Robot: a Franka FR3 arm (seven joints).
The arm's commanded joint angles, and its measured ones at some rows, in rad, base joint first. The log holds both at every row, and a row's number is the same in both.
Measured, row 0: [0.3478, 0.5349, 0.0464, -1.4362, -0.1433, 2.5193, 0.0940]
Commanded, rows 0 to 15: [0.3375, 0.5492, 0.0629, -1.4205, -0.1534, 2.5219, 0.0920]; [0.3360, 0.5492, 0.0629, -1.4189, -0.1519, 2.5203, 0.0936]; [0.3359, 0.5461, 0.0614, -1.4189, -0.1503, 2.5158, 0.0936]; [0.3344, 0.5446, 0.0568, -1.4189, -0.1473, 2.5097, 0.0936]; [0.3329, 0.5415, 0.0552, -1.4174, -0.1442, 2.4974, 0.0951]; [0.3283, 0.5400, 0.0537, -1.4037, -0.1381, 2.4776, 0.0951]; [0.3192, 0.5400, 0.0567, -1.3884, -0.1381, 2.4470, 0.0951]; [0.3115, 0.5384, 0.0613, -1.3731, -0.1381, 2.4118, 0.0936]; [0.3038, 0.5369, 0.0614, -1.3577, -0.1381, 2.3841, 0.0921]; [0.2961, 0.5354, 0.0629, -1.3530, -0.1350, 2.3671, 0.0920]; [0.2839, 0.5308, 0.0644, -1.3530, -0.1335, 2.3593, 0.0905]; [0.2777, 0.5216, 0.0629, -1.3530, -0.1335, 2.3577, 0.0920]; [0.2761, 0.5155, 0.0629, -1.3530, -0.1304, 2.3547, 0.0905]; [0.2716, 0.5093, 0.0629, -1.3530, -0.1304, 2.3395, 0.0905]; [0.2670, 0.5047, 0.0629, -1.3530, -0.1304, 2.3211, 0.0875]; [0.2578, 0.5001, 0.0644, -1.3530, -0.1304, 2.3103, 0.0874]
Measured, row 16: [0.2854, 0.5216, 0.0453, -1.3565, -0.1404, 2.3587, 0.0940]
